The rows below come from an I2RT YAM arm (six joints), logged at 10 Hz.
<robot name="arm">
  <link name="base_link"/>
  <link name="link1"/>
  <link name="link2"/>
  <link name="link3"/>
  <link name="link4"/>
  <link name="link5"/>
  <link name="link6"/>
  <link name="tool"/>
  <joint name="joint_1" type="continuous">
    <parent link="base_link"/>
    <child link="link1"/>
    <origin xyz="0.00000 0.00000 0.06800"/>
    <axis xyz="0 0 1"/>
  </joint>
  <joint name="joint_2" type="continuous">
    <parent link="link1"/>
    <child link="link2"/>
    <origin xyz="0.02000 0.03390 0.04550"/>
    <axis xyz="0 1 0"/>
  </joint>
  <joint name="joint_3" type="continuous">
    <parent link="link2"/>
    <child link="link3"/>
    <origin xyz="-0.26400 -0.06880 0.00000"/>
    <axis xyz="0 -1 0"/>
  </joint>
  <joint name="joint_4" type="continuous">
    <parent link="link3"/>
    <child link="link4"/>
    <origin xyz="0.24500 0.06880 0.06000"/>
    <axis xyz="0 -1 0"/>
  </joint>
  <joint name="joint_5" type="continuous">
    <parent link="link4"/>
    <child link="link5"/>
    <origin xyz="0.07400 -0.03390 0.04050"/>
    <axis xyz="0 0 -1"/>
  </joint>
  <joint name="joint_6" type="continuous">
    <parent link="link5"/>
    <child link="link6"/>
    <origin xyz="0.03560 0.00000 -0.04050"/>
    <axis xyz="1 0 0"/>
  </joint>
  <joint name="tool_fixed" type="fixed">
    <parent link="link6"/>
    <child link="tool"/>
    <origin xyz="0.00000 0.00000 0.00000" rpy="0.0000 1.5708 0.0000"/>
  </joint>
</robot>
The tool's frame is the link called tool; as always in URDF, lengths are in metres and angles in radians. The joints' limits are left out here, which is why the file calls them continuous.
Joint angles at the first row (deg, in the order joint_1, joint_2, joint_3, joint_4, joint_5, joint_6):
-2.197, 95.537, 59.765, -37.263, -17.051, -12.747
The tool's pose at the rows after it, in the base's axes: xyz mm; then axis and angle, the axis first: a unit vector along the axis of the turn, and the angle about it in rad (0 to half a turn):
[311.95 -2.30 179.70 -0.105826 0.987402 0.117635 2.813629]
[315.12 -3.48 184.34 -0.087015 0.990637 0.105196 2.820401]
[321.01 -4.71 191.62 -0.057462 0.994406 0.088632 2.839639]
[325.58 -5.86 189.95 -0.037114 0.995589 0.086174 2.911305]
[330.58 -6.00 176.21 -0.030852 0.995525 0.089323 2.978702]
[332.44 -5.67 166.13 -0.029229 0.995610 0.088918 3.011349]
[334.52 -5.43 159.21 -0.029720 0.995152 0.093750 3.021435]
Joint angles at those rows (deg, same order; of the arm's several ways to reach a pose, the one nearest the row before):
-2.196, 95.538, 60.115, -37.438, -15.740, -12.045
-2.197, 95.801, 61.603, -38.669, -13.987, -10.120
-2.110, 96.676, 64.495, -41.300, -11.523, -7.046
-2.197, 99.133, 67.398, -45.686, -10.727, -5.281
-2.197, 102.555, 68.553, -47.279, -10.808, -4.920
-2.109, 104.406, 68.554, -47.287, -10.635, -4.833
-2.110, 105.641, 68.467, -46.583, -11.159, -4.921

